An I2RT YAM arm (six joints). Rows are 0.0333 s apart.
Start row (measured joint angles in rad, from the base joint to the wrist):
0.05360, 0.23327, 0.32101, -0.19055, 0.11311, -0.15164
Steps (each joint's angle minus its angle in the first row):
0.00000, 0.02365, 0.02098, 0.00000, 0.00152, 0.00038
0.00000, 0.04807, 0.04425, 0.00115, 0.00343, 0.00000
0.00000, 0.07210, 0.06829, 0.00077, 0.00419, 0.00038
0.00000, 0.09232, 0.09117, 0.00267, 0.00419, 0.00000
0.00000, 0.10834, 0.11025, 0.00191, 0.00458, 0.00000
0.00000, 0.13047, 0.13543, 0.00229, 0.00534, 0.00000
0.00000, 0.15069, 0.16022, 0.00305, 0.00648, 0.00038
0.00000, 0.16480, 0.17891, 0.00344, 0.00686, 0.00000
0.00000, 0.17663, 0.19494, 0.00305, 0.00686, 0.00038
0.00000, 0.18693, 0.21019, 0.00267, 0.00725, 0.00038
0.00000, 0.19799, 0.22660, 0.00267, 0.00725, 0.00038
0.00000, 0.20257, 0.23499, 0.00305, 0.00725, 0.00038
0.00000, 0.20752, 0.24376, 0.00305, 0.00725, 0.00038
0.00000, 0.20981, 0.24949, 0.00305, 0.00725, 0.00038
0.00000, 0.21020, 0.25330, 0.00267, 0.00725, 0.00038
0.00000, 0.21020, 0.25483, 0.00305, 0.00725, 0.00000
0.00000, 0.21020, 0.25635, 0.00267, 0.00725, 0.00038
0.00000, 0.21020, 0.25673, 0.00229, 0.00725, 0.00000
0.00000, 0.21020, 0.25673, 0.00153, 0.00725, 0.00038
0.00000, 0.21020, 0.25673, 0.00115, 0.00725, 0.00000
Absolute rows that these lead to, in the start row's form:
0.05360, 0.25692, 0.34199, -0.19055, 0.11463, -0.15126
0.05360, 0.28134, 0.36526, -0.18940, 0.11654, -0.15164
0.05360, 0.30537, 0.38930, -0.18978, 0.11730, -0.15126
0.05360, 0.32559, 0.41218, -0.18788, 0.11730, -0.15164
0.05360, 0.34161, 0.43126, -0.18864, 0.11769, -0.15164
0.05360, 0.36374, 0.45644, -0.18826, 0.11845, -0.15164
0.05360, 0.38396, 0.48123, -0.18750, 0.11959, -0.15126
0.05360, 0.39807, 0.49992, -0.18711, 0.11997, -0.15164
0.05360, 0.40990, 0.51595, -0.18750, 0.11997, -0.15126
0.05360, 0.42020, 0.53120, -0.18788, 0.12036, -0.15126
0.05360, 0.43126, 0.54761, -0.18788, 0.12036, -0.15126
0.05360, 0.43584, 0.55600, -0.18750, 0.12036, -0.15126
0.05360, 0.44079, 0.56477, -0.18750, 0.12036, -0.15126
0.05360, 0.44308, 0.57050, -0.18750, 0.12036, -0.15126
0.05360, 0.44347, 0.57431, -0.18788, 0.12036, -0.15126
0.05360, 0.44347, 0.57584, -0.18750, 0.12036, -0.15164
0.05360, 0.44347, 0.57736, -0.18788, 0.12036, -0.15126
0.05360, 0.44347, 0.57774, -0.18826, 0.12036, -0.15164
0.05360, 0.44347, 0.57774, -0.18902, 0.12036, -0.15126
0.05360, 0.44347, 0.57774, -0.18940, 0.12036, -0.15164

